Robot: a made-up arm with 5 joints.
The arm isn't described. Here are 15 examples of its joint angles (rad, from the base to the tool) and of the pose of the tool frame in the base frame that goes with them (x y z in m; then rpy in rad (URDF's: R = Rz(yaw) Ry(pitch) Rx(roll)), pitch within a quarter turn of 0, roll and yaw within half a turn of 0).
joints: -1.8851 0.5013 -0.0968 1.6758 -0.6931
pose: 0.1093 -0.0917 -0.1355 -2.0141 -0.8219 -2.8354
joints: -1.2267 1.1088 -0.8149 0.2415 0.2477
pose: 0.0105 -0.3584 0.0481 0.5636 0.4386 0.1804
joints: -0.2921 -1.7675 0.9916 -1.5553 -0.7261
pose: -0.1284 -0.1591 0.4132 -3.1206 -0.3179 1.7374
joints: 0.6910 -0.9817 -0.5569 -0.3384 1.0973
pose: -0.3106 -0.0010 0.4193 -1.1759 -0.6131 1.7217
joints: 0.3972 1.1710 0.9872 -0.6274 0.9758
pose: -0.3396 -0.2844 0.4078 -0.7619 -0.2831 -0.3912
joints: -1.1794 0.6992 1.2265 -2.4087 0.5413
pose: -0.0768 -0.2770 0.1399 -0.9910 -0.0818 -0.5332
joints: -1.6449 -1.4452 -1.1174 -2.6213 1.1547
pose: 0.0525 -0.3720 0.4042 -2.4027 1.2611 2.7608
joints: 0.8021 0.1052 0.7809 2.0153 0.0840
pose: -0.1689 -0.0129 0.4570 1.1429 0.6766 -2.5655
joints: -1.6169 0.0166 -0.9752 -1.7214 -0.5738
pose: 0.2097 -0.1937 0.1739 1.5116 1.0001 1.3812
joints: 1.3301 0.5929 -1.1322 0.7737 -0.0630
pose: -0.4297 -0.0690 0.4175 -2.5650 -0.2523 1.5275
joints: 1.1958 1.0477 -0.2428 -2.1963 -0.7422
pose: -0.3064 -0.0128 0.3949 -0.0060 -0.0028 -1.6088
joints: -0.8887 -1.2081 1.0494 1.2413 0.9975
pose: 0.0341 -0.0900 0.4821 -0.7246 1.0344 2.5859
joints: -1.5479 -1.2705 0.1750 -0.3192 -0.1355
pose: 0.1481 -0.2499 0.2162 -1.4559 -0.8391 2.1591
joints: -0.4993 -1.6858 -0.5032 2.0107 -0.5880
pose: -0.2584 -0.0825 0.5431 0.1060 1.0550 -0.4353
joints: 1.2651 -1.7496 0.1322 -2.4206 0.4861
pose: -0.3051 -0.0044 0.0861 -2.5777 -0.5083 2.4375
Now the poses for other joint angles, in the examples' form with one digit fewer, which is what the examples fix.
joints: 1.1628 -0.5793 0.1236 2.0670 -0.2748
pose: -0.289 0.221 0.316 1.264 0.171 -1.741
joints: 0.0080 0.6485 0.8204 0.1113 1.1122
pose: -0.092 -0.363 0.455 -0.503 0.152 0.503
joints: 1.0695 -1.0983 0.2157 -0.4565 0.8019
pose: -0.406 0.085 0.345 -2.232 0.328 1.475
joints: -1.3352 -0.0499 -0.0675 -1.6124 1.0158
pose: 0.032 -0.220 0.217 0.194 0.598 -0.784
